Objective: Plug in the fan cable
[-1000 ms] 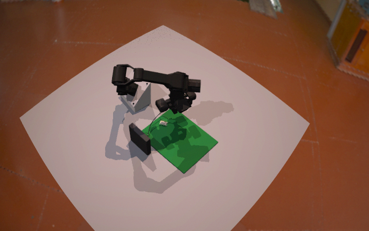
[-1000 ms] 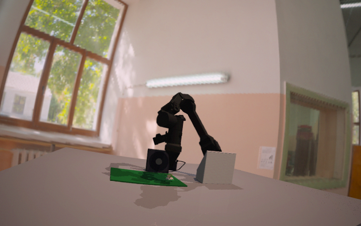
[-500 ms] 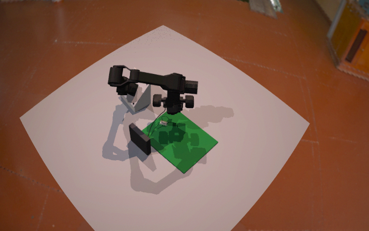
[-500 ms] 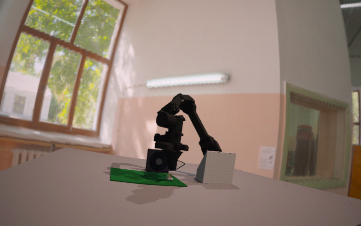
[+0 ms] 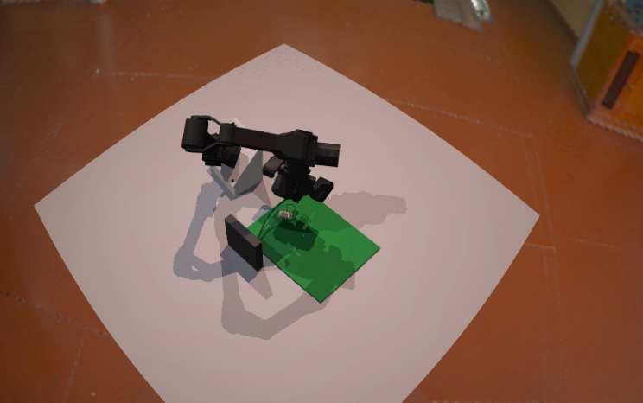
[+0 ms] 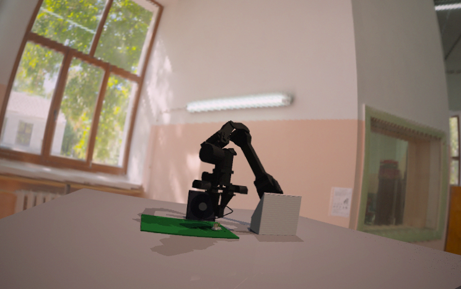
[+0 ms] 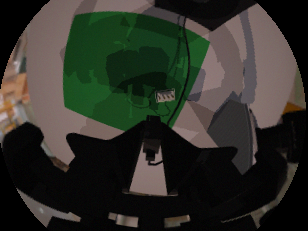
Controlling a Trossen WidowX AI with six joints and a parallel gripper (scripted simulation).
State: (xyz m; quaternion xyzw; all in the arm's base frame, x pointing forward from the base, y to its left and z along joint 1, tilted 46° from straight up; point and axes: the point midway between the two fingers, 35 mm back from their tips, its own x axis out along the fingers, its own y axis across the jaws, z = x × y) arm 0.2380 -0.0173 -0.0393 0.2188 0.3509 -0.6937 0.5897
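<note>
Now: gripper tip 9 cm short of the green board, 8 cm above it and 5 cm to the left of it. Round my gripper tip: dark plug (1 cm to the left, 1 cm above); black fan (20 cm to the right, 2 cm behind, 1 cm below).
</note>
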